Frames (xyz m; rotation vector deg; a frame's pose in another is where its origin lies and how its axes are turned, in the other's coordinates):
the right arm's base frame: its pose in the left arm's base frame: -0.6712 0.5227 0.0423 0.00 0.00 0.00
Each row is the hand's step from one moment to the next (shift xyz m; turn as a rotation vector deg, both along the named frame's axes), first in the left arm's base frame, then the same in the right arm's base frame.
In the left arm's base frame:
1: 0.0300 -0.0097 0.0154 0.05 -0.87 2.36
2: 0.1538 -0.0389 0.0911 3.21 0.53 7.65
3: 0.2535 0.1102 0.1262 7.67 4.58 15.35
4: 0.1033 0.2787 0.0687 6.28 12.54 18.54
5: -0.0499 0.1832 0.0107 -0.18 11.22 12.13
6: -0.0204 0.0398 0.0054 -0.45 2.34 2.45
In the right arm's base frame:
1: 0.0300 -0.0097 0.0154 0.05 -0.87 2.36
2: 0.1538 -0.0389 0.0911 3.21 0.53 7.65
3: 0.2535 0.1102 0.1262 7.67 4.58 15.35
4: 0.1033 0.2787 0.0687 6.28 12.54 18.54
5: -0.0499 0.1832 0.0107 -0.18 11.22 12.13
6: -0.0204 0.0398 0.0054 -0.45 2.34 2.45

